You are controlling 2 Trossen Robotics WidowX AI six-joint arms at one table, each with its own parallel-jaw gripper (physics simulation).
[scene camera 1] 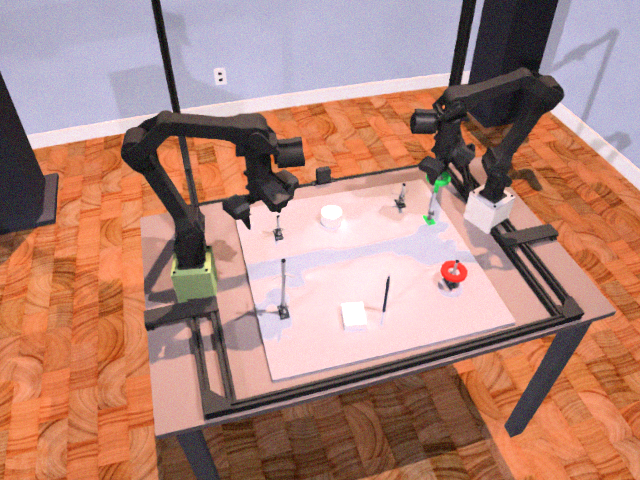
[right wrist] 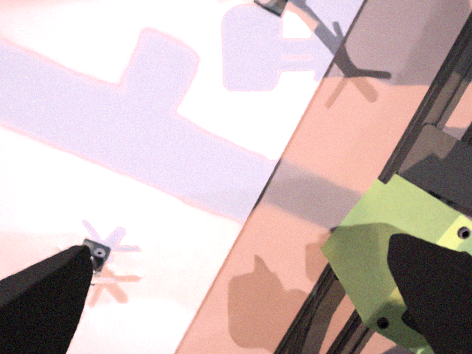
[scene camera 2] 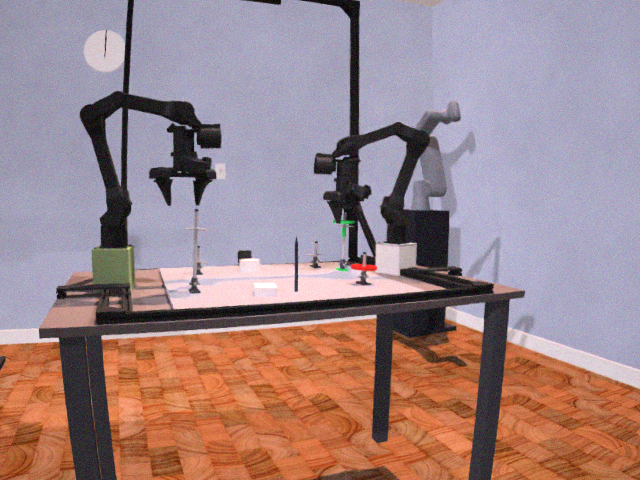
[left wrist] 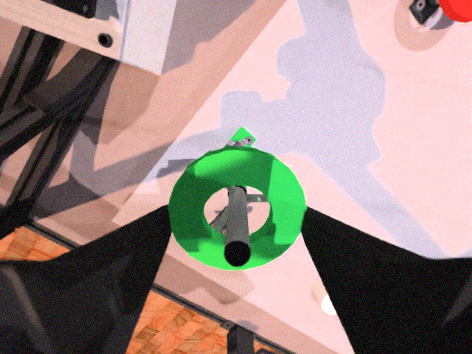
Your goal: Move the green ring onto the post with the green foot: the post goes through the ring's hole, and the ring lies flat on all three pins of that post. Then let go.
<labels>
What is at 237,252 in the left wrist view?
A green-footed post.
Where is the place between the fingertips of the right gripper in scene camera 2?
183,205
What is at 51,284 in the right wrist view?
The right gripper.
</labels>
